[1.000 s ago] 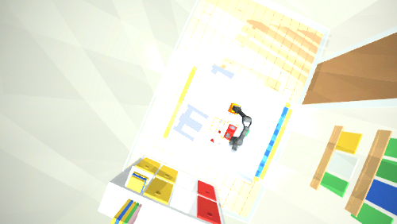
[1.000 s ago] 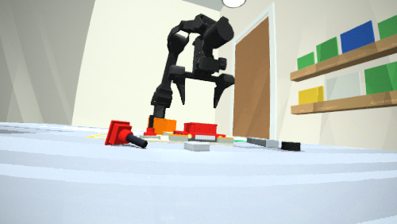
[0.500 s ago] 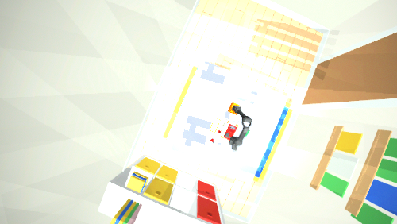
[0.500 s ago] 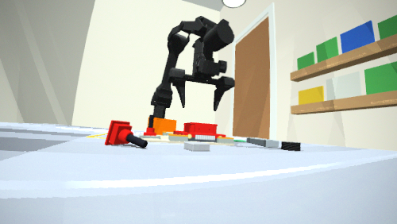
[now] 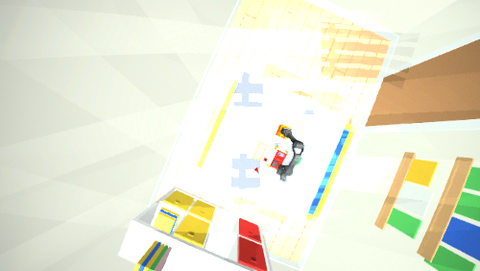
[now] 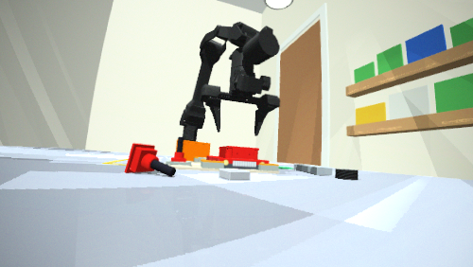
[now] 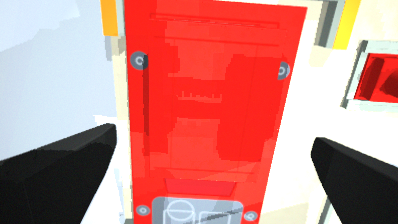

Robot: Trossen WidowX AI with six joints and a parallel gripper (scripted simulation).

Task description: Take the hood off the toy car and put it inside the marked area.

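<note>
The red hood lies 4 cm below my gripper tip. The rest, counted from my gripper tip: green piece: 12 cm behind, 21 cm to the left, 8 cm below; then grey bar: 3 cm ahead, 19 cm to the left, 7 cm below.
</note>
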